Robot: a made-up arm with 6 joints.
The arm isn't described. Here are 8 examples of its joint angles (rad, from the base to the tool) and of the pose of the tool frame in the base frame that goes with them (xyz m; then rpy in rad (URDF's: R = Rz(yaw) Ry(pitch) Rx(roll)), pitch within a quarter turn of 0, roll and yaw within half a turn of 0).
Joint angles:
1: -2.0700 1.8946 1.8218 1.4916 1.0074 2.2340
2: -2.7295 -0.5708 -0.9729 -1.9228 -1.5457 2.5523
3: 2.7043 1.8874 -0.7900 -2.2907 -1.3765 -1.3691
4: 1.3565 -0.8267 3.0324 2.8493 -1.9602 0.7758
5: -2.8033 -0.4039 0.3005 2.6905 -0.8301 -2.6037
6: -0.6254 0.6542 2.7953 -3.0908 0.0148 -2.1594
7: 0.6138 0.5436 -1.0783 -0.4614 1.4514 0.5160
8: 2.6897 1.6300 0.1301 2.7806 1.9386 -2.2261
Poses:
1: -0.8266 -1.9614 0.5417 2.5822 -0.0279 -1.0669
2: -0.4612 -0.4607 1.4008 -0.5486 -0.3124 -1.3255
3: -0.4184 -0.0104 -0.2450 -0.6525 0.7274 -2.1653
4: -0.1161 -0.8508 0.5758 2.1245 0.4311 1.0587
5: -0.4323 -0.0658 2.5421 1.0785 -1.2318 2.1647
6: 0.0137 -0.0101 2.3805 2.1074 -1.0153 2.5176
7: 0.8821 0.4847 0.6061 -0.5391 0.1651 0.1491
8: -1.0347 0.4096 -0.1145 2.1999 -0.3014 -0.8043
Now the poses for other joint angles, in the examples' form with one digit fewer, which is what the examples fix.
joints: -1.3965 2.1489 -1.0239 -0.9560 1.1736 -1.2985
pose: -0.193 -0.005 -0.015 -0.571 0.546 2.824
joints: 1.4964 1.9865 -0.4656 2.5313 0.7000 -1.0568
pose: -0.077 0.222 -0.334 1.516 0.079 -2.025
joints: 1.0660 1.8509 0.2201 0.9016 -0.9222 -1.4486
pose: 0.646 0.843 -0.558 -1.750 0.611 -1.208
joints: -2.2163 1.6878 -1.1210 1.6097 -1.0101 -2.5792
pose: -0.290 -0.029 0.154 -1.867 0.206 1.970
